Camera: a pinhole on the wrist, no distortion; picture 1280 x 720 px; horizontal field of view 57.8 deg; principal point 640.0 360.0 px. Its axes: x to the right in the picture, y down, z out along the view. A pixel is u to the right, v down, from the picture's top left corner.
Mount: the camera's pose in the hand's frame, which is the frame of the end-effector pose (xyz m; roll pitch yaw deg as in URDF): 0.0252 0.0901 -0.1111 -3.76 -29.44 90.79
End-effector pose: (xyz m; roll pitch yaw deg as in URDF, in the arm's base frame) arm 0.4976 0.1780 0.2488 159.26 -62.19 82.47
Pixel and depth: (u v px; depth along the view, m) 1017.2 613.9 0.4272
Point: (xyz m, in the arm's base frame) 0.6429 0.3828 0.0243
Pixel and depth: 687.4 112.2 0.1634
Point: 0.5306 0.2228 0.2800
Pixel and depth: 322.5 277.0 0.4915
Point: 0.3768 0.5047 0.1236
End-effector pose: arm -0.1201 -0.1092 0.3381 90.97 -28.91 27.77
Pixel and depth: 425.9 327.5 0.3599
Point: 0.0324 -0.2177 0.2161
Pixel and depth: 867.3 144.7 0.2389
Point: -0.0252 -0.1974 0.3739
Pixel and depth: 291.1 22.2 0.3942
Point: 0.1441 -0.1691 0.2096
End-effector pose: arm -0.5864 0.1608 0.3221 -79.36 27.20 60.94
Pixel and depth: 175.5 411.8 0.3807
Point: -0.6223 0.3000 0.5519
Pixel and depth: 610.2 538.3 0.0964
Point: -0.5758 0.1359 0.2794
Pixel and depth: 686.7 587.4 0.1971
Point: -0.6482 0.1751 0.3429
